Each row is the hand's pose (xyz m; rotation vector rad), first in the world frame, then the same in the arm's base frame.
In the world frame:
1: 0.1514 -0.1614 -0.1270 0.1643 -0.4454 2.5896
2: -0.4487 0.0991 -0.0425 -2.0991 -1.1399 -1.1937
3: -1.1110 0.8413 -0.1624 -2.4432 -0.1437 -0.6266
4: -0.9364 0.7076 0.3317 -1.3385 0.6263 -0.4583
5: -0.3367 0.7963 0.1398 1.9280 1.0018 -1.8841
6: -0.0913 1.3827 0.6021 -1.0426 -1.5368 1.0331
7: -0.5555 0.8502 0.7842 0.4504 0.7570 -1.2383
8: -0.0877 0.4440 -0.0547 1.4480 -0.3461 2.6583
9: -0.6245 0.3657 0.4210 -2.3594 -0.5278 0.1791
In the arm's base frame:
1: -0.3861 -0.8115 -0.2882 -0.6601 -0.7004 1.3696
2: -0.3577 -0.1530 -0.3150 2.0029 -0.1966 2.1100
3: 0.1573 0.7064 -0.3199 -1.8704 1.1368 -1.7584
4: -0.1749 0.5889 0.0904 -0.4642 0.8617 -1.6504
5: 0.1380 0.0431 0.1826 -2.5121 0.2258 1.0074
6: 0.4250 0.1281 0.9094 -1.8709 -1.0531 -0.2711
7: -0.2125 0.3811 0.6610 1.4791 -0.0122 -1.9588
8: 0.0127 -0.3521 -0.0456 0.1589 -1.0781 1.9301
9: -0.4288 0.1931 0.1231 -2.1305 0.6228 -1.0863

